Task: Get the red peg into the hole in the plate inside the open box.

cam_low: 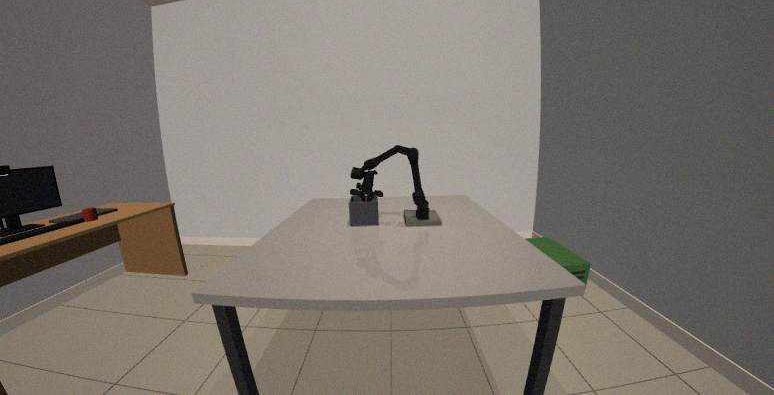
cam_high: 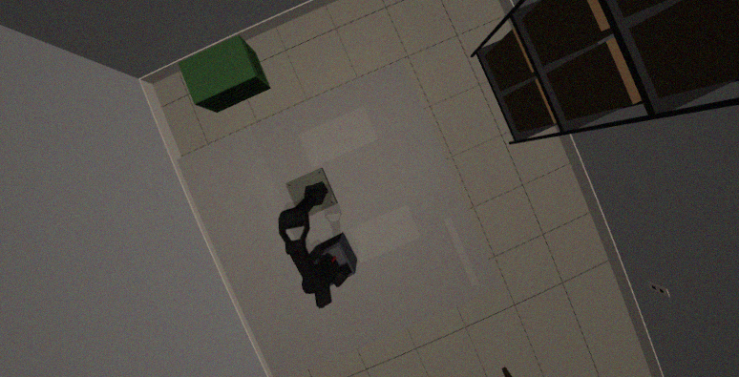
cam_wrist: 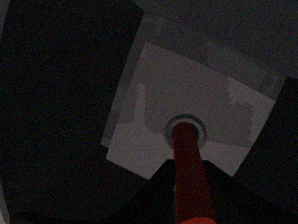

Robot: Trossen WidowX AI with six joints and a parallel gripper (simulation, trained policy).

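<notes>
The red peg lies right at my gripper tip.
</notes>
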